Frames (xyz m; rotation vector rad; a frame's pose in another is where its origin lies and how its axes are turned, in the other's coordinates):
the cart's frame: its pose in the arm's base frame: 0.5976 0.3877 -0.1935 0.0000 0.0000 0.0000
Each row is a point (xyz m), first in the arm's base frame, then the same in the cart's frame.
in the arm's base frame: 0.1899 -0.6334 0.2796
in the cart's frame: -0.4077 -1.0211 0.4731
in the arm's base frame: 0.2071 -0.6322 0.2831
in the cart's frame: -0.3905 -1.0199 0.4766
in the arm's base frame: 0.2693 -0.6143 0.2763
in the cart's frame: -0.3283 -1.0020 0.4698
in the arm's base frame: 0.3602 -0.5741 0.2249
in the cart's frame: -0.2374 -0.9618 0.4184
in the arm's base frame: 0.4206 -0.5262 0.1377
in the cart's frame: -0.1770 -0.9139 0.3312
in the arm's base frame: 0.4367 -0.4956 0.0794
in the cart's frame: -0.1609 -0.8833 0.2729
